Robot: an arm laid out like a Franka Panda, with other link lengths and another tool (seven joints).
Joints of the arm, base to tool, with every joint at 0 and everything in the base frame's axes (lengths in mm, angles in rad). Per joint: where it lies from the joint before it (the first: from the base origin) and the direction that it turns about. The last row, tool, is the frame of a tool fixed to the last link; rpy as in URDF.
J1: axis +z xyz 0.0 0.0 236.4
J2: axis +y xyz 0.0 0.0 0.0
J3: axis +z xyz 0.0 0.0 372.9
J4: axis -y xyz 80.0 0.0 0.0
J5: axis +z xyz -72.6 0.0 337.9
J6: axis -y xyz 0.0 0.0 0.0
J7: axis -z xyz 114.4 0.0 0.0
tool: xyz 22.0 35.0 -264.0 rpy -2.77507 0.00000 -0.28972
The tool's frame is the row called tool.
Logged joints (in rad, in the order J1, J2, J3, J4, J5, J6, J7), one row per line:
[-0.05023 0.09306 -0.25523 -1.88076 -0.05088 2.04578 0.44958]
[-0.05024 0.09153 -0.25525 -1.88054 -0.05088 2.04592 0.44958]
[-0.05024 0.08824 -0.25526 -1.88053 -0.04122 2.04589 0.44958]
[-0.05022 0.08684 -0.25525 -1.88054 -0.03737 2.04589 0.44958]
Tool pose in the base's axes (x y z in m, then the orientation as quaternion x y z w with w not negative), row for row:
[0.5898 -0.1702 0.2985 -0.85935 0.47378 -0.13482 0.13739]
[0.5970 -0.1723 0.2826 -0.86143 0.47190 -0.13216 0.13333]
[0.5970 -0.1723 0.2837 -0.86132 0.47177 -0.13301 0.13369]
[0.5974 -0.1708 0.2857 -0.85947 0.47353 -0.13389 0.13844]
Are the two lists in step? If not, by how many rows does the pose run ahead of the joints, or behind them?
The pose runs 1 row behind the joints: the pose in row i belongs to the joints in row i - 1.
